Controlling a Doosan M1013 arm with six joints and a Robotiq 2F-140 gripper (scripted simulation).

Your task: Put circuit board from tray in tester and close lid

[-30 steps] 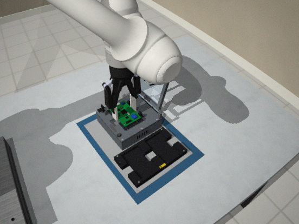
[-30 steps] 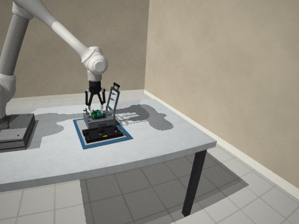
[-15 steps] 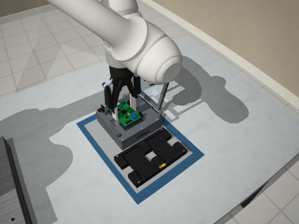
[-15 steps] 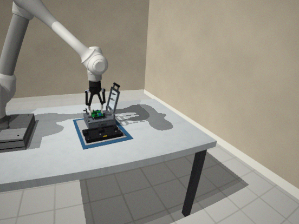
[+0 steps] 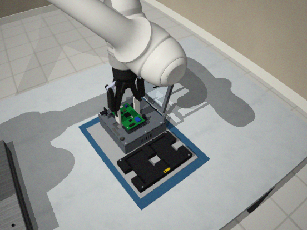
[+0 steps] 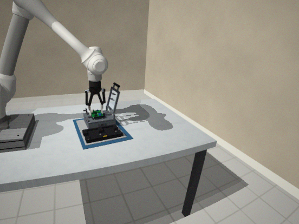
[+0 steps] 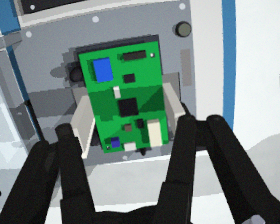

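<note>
Right now my hand is 20 mm above the green circuit board. From my hand the other things lie so: latch hook (50 mm behind, 60 mm to the left, 20 mm below); then tester lid (120 mm ahead, 10 mm to the right, 80 mm above).
</note>
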